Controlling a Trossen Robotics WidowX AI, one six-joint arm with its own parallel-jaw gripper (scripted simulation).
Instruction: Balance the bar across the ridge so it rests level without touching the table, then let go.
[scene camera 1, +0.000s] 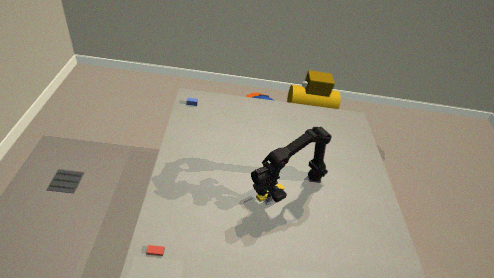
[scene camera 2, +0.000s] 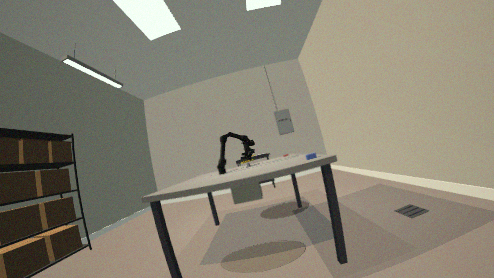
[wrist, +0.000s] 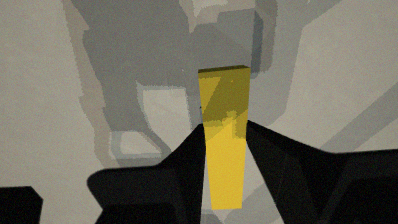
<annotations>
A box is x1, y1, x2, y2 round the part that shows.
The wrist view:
gripper: 223, 126 [0, 120, 397, 223]
yellow bar: 224, 91 [198, 65, 250, 208], held by the gripper
</annotations>
